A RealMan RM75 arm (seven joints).
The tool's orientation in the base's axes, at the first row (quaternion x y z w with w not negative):
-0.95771 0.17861 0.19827 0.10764
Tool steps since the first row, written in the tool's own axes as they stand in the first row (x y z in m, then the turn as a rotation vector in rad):
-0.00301 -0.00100 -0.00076 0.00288 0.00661 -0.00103
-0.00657 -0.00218 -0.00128 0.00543 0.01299 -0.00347
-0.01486 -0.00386 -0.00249 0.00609 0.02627 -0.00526
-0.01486 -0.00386 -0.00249 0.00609 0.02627 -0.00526
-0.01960 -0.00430 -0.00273 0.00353 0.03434 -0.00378
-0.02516 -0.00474 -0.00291 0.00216 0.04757 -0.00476
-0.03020 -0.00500 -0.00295 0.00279 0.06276 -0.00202
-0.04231 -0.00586 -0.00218 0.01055 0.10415 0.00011
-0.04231 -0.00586 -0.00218 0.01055 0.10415 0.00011
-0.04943 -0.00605 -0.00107 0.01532 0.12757 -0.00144
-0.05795 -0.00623 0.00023 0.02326 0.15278 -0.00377
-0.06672 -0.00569 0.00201 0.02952 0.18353 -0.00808
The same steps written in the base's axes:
-0.00194 0.00160 0.00208 0.00028 -0.00718 -0.00117
-0.00436 0.00360 0.00419 0.00084 -0.01445 -0.00091
-0.01041 0.00728 0.00897 -0.00309 -0.02727 -0.00138
-0.01041 0.00728 0.00897 -0.00309 -0.02727 -0.00138
-0.01422 0.00904 0.01123 -0.00890 -0.03346 -0.00273
-0.01876 0.01106 0.01378 -0.01483 -0.04540 -0.00307
-0.02297 0.01279 0.01596 -0.02107 -0.05870 -0.00785
-0.03329 0.01742 0.02045 -0.03107 -0.09822 -0.01861
-0.03329 0.01742 0.02045 -0.03107 -0.09822 -0.01861
-0.03970 0.02003 0.02245 -0.03546 -0.12146 -0.02238
-0.04738 0.02310 0.02487 -0.03755 -0.14750 -0.02702
-0.05571 0.02573 0.02687 -0.04255 -0.17864 -0.02993

